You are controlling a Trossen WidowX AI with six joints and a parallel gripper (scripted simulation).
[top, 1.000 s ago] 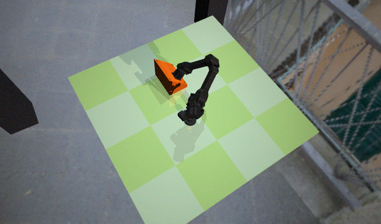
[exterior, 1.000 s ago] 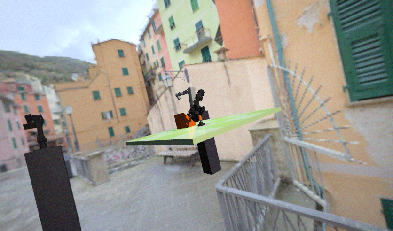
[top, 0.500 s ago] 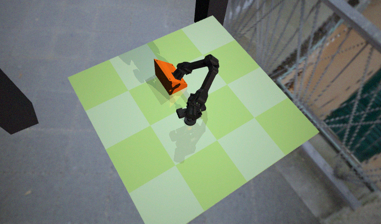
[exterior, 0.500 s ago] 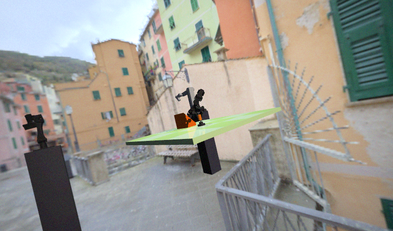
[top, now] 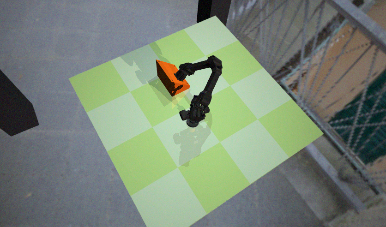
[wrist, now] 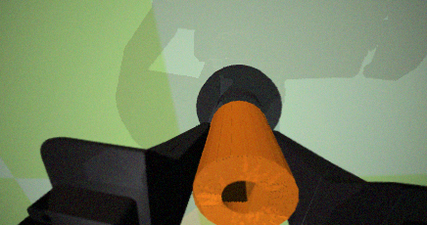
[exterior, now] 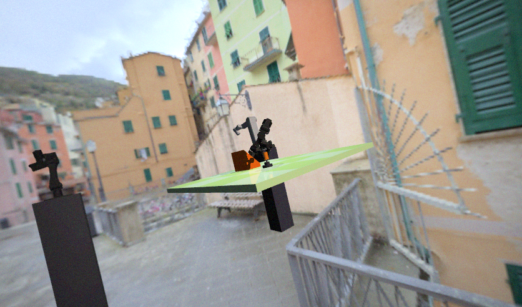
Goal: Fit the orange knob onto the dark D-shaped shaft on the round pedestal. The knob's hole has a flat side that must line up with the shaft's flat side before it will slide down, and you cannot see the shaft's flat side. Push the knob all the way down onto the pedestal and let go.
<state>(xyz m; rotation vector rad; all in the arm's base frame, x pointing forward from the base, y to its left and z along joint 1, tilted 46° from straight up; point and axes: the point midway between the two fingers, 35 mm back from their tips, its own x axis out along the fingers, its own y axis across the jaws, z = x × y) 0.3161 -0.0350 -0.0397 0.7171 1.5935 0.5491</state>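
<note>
Now: gripper tip 2 cm below the orange knob. From my gripper tip the other things lie so: dark round pedestal: 4 cm below.
</note>
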